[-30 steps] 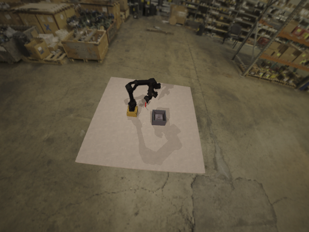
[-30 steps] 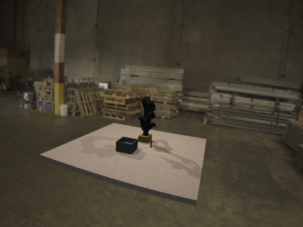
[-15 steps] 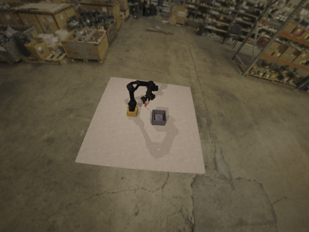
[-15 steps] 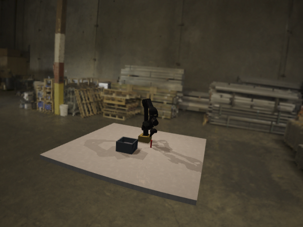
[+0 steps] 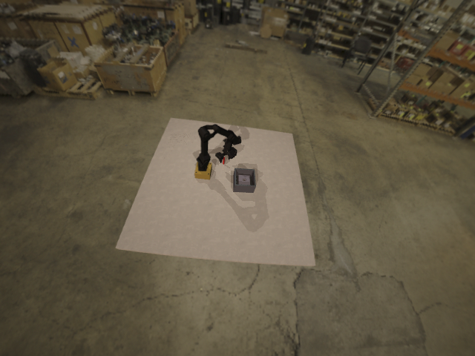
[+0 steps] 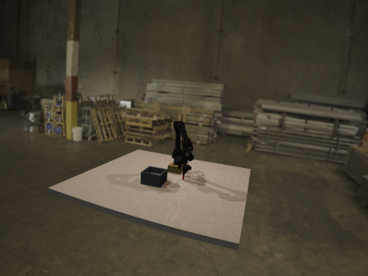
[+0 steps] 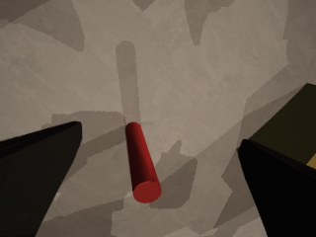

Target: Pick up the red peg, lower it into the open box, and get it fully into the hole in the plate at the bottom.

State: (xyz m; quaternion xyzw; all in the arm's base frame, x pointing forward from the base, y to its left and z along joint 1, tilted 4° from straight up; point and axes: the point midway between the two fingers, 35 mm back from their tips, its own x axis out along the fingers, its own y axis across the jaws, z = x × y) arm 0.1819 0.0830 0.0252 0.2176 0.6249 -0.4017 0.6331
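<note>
My gripper tip is now 1 cm past the red peg, 2 cm to the right of it and 2 cm above it. Round my gripper tip: dark box 15 cm ahead, 18 cm to the right, 4 cm below; grey plate 15 cm ahead, 18 cm to the right, 2 cm below.
</note>
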